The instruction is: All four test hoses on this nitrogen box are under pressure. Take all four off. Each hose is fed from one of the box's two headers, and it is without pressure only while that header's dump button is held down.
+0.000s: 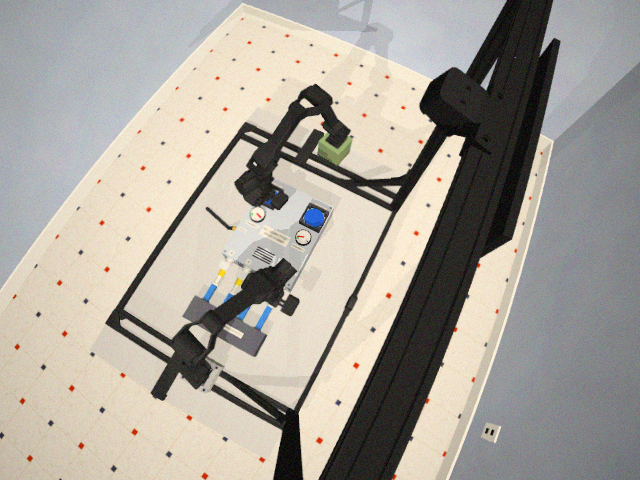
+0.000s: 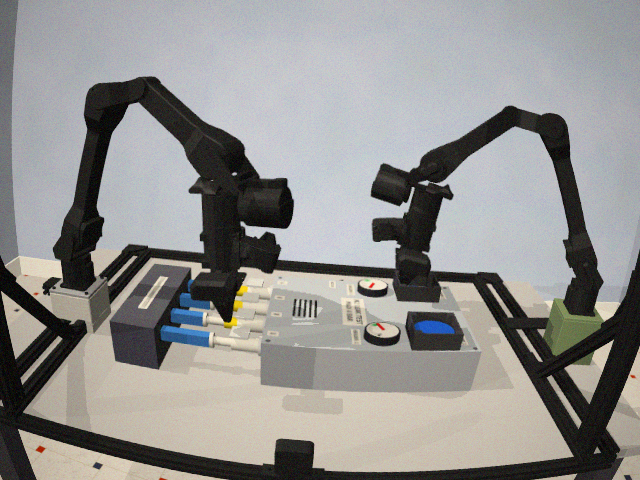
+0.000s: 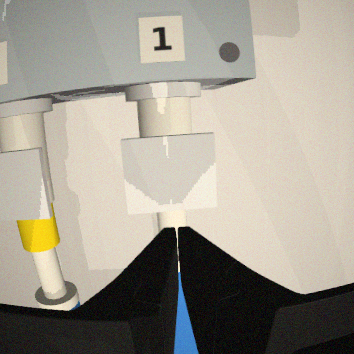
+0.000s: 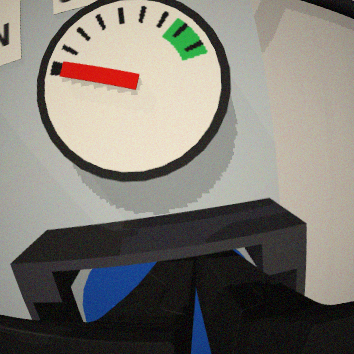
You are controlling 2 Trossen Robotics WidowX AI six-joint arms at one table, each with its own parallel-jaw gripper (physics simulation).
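Places are measured from the left arm's base along level axes (x ahead, y left, z up), in centimetres.
Where they show: left gripper, between the fingertips: (image 2: 227,321) (image 3: 176,238); right gripper, between the fingertips: (image 4: 192,241); left arm's base, origin of its link: (image 1: 199,372) (image 2: 78,283); right arm's base, origin of its link: (image 1: 335,139) (image 2: 578,309).
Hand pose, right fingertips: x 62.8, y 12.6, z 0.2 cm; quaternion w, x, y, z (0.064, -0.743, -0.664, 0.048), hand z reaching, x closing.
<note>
Things, the pixels of their centre, and the offset from my right fingertips. "spot": a spot on its surface instead.
- port 1, a spot on its surface: (image 3: 168,172) spot: dy -21.5, dx -27.2, dz -0.4 cm
- far guard, a spot on its surface: (image 4: 158,239) spot: dy -1.0, dx -1.1, dz +2.2 cm
- far button, middle of its body: (image 4: 171,298) dy -1.1, dx +3.0, dz -1.1 cm
- far gauge, a spot on its surface: (image 4: 133,88) (image 2: 374,283) (image 1: 257,213) spot: dy -1.1, dx -5.2, dz +1.5 cm
- yellow band, middle of its body: (image 3: 34,214) (image 2: 233,323) dy -14.6, dx -29.5, dz -2.6 cm
- thin black rod, a spot on its surface: (image 1: 218,218) spot: dy +13.7, dx -11.8, dz -6.8 cm
The grey nitrogen box (image 1: 282,235) (image 2: 366,354) carries two gauges and two blue dump buttons in black guards. Four blue-sleeved hoses (image 1: 209,291) (image 2: 187,335) run from its ports into a dark grey block (image 1: 223,329) (image 2: 134,329). My left gripper (image 1: 270,286) (image 2: 224,314) (image 3: 176,238) is shut and empty, just above the hose at port 1 (image 3: 168,172), behind its coupler. My right gripper (image 1: 270,197) (image 2: 413,281) (image 4: 192,241) is shut and presses down inside the far guard (image 4: 158,239) on the far button (image 4: 105,284). The far gauge (image 1: 257,214) (image 2: 372,287) (image 4: 133,88) has its red needle at the low end.
The near dump button (image 1: 313,218) (image 2: 433,328) and near gauge (image 1: 302,237) (image 2: 382,332) are uncovered. The neighbouring hose has a yellow band (image 3: 38,233). A thin black rod (image 1: 218,218) lies left of the box. A black frame (image 1: 175,224) rings the work area, with a green block (image 1: 334,149) (image 2: 551,324) at its edge.
</note>
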